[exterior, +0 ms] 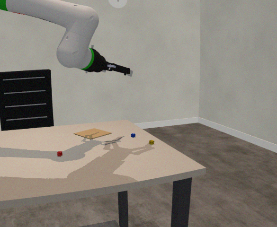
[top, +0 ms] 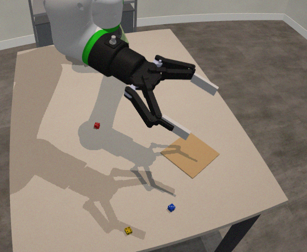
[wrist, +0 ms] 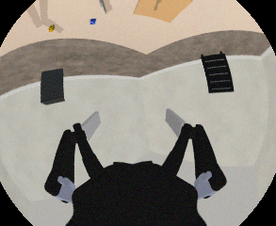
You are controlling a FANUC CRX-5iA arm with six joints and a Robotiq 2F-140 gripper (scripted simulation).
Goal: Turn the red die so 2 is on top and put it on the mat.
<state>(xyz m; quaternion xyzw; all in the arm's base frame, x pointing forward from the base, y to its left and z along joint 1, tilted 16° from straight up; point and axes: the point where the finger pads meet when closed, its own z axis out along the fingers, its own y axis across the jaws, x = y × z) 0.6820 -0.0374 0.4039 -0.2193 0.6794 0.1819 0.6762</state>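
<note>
Now: hand 34 cm past the red die, 14 cm to the left of it and 31 cm above it. Also, from my hand: tan mat: 10 cm behind, 9 cm to the left, 32 cm below; then blue die: 5 cm ahead, 6 cm to the right, 31 cm below; then yellow die: 6 cm ahead, 20 cm to the right, 31 cm below.
</note>
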